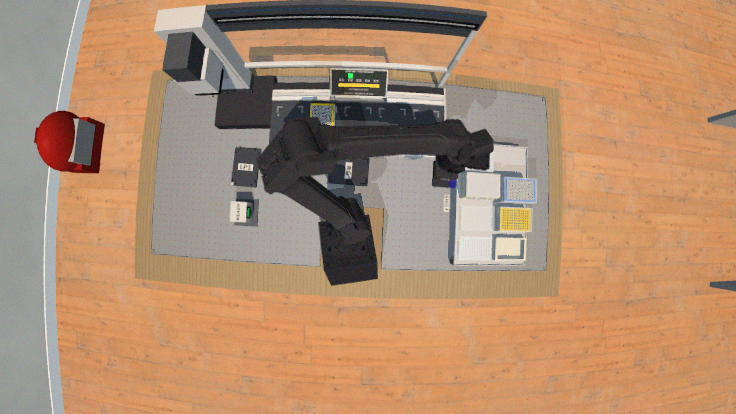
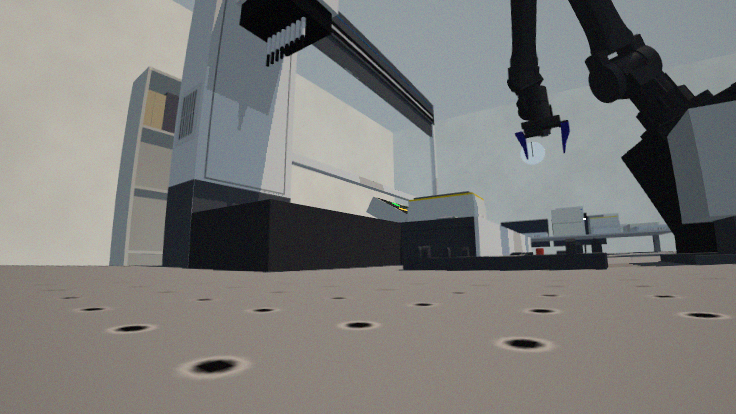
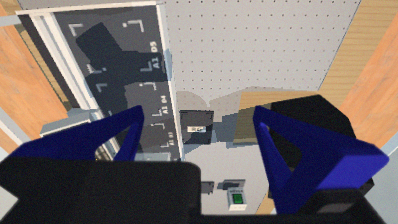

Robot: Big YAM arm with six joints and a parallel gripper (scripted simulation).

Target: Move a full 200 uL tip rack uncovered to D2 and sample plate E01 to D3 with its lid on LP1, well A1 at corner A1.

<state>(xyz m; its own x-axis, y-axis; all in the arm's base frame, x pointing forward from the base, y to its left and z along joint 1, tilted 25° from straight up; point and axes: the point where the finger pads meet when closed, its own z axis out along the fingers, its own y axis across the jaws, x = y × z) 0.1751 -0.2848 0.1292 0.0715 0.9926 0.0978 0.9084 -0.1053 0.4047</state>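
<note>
Right now my hand is 6 cm short of the clear plate lid, 20 cm to the left of it and 21 cm above it. Also, from my hand: white sealed block 5 cm behind, 19 cm to the right, 17 cm below; then shelf label 10 cm behind, 9 cm to the right, 29 cm below; then sample plate 6 cm ahead, 20 cm to the right, 22 cm below.
</note>
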